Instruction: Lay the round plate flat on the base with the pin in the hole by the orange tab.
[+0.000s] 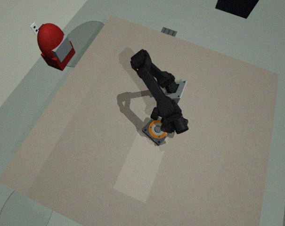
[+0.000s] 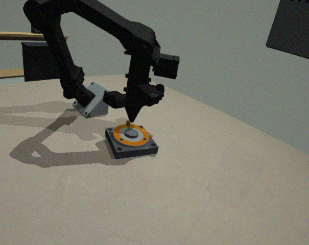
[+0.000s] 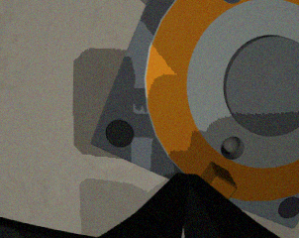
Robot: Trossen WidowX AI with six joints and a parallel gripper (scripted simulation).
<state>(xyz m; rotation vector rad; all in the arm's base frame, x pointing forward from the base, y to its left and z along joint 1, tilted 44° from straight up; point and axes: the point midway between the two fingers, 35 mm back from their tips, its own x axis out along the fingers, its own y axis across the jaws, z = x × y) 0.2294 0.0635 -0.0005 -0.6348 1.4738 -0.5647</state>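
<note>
Right now the square grey base is 40 mm ahead of my gripper tip, 30 mm to the right of it and 20 mm below it.
</note>
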